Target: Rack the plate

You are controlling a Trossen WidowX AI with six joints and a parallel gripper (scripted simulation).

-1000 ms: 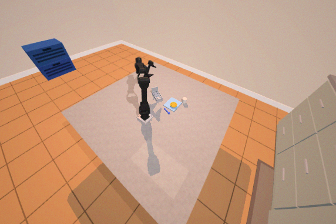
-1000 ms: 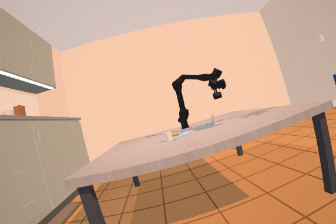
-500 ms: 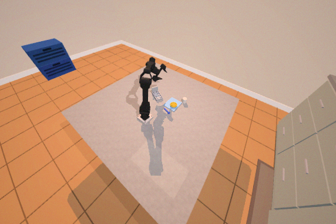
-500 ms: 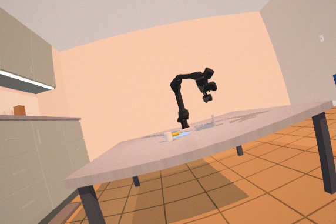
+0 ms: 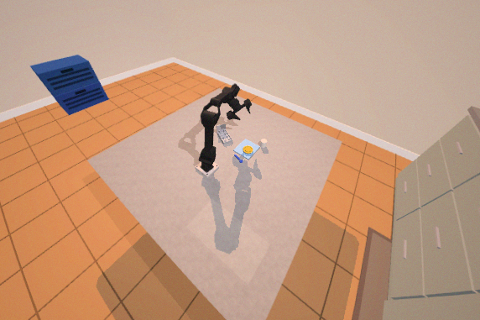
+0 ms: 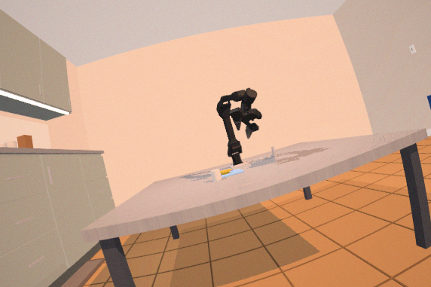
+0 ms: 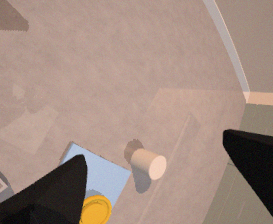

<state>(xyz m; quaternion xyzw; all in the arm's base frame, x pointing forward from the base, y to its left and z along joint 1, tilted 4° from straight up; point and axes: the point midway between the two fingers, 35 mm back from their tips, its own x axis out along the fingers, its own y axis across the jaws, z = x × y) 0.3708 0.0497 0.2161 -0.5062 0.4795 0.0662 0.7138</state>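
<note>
Right now my gripper tip is 110 mm past the yellow-orange plate, 130 mm to the left of it and 160 mm above it. The rest, counted from my gripper tip: grey dish rack (120 mm behind, 90 mm to the left, 160 mm below); then white cup (10 mm ahead, 180 mm to the right, 150 mm below); then light blue placemat (100 mm behind, 110 mm to the right, 180 mm below).
</note>
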